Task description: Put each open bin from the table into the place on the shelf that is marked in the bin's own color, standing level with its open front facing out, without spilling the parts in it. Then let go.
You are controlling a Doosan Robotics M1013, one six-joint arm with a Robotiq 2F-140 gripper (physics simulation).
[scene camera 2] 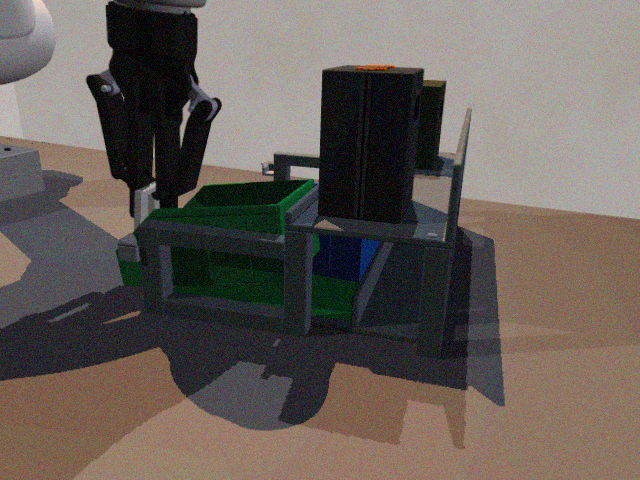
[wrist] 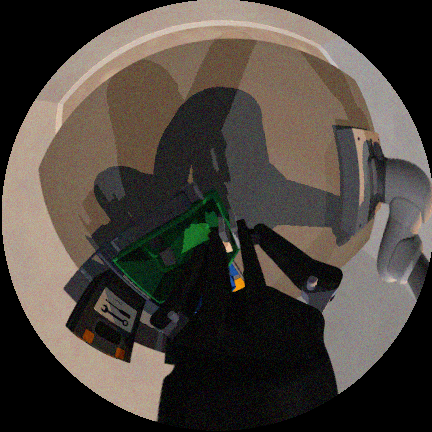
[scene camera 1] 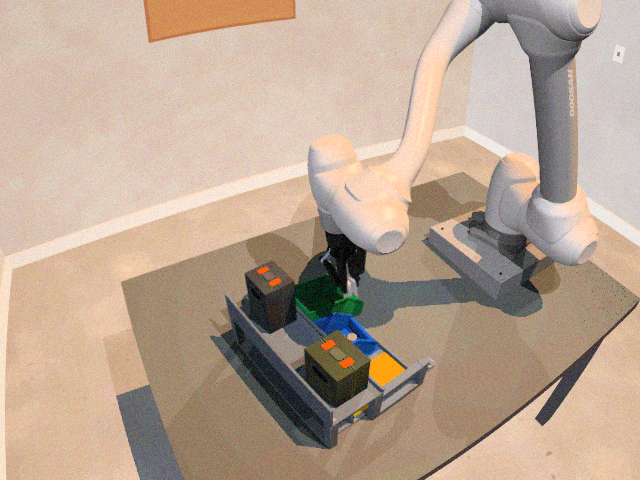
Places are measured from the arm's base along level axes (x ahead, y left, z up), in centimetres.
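Pixels of known places: gripper, fingertip midpoint: (wrist: 228, 218); arm's base, origin of the base link: (wrist: 376, 177) (scene camera 1: 504, 235).
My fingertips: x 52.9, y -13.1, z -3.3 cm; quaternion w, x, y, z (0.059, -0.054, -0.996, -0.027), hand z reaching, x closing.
Observation:
For each thing: its top centre in the pictures, then the offset to it from my fingertips. "*": a spot on its surface instead. Level surfaces: height alone.
- green open bin, surface spot: (scene camera 2: 217, 219) * dy -5.9, dx +10.0, dz +6.4 cm
- blue bin, surface spot: (scene camera 1: 368, 345) * dy +15.3, dx +8.0, dz +1.4 cm
- yellow surface, its level: dz -2.1 cm
- dark case, middle of its top: (scene camera 2: 376, 66) (wrist: 92, 347) (scene camera 1: 268, 275) dy -1.0, dx +22.5, dz +19.6 cm
- olive case, middle of its top: (scene camera 2: 410, 81) (scene camera 1: 337, 354) dy +22.1, dx +23.2, dz +17.0 cm
A green open bin (scene camera 1: 316, 298) (scene camera 2: 217, 219) (wrist: 150, 270) is at one end of the grey shelf (scene camera 1: 405, 376) (scene camera 2: 297, 284), partly inside its end bay. It looks tilted, its back end higher than its front. A small grey part lies inside it in the wrist view. My gripper (scene camera 1: 348, 287) (scene camera 2: 149, 204) (wrist: 228, 218) points down and is shut on the green bin's front wall. The fingertips are partly hidden. A blue bin (scene camera 1: 368, 345) with a round pale part sits in the middle bay. A yellow surface (scene camera 1: 385, 369) shows in the far bay.
A dark case (scene camera 1: 269, 297) (scene camera 2: 367, 144) (wrist: 107, 315) and an olive case (scene camera 1: 337, 366) (scene camera 2: 433, 124) stand on the shelf's upper board behind the bays. The dark case is close to the green bin. The robot's grey base plate (scene camera 1: 465, 253) is on the table.

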